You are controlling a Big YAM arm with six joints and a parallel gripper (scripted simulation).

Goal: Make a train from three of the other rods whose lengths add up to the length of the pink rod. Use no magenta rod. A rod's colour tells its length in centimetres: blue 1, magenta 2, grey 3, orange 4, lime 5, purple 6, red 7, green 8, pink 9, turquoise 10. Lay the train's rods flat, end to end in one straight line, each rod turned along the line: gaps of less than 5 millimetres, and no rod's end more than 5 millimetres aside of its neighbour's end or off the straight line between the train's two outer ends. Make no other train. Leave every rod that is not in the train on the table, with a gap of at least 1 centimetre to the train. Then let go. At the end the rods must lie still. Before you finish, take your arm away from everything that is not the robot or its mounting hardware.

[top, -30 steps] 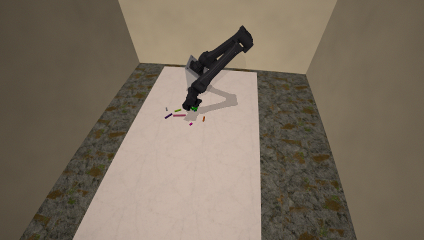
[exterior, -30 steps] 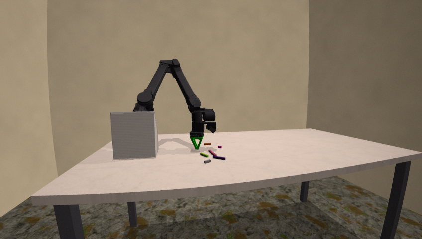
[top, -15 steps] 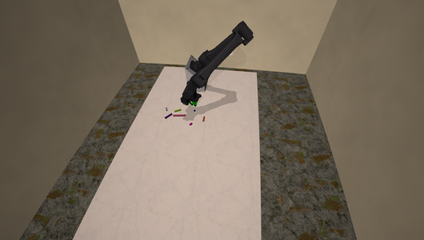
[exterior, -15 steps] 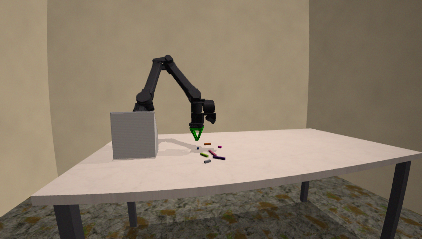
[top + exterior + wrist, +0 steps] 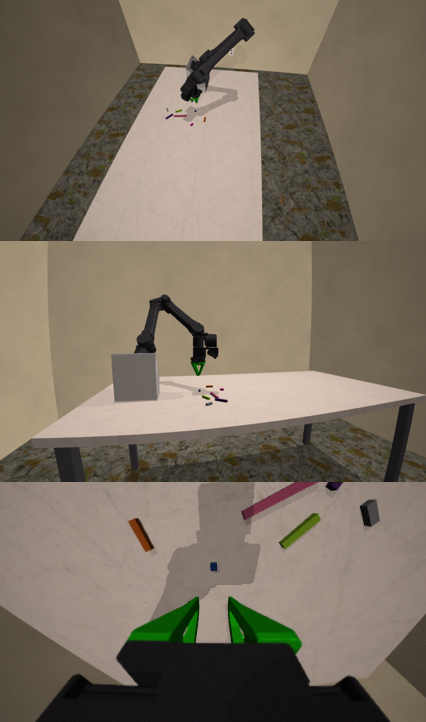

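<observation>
Right now my hand is 21 cm to the left of the grey rod and 9 cm above it. The rest, counted from my hand: orange rod (8 cm ahead, 8 cm to the left, 9 cm below); then pink rod (6 cm ahead, 10 cm to the right, 9 cm below); then blue rod (9 cm below).
</observation>
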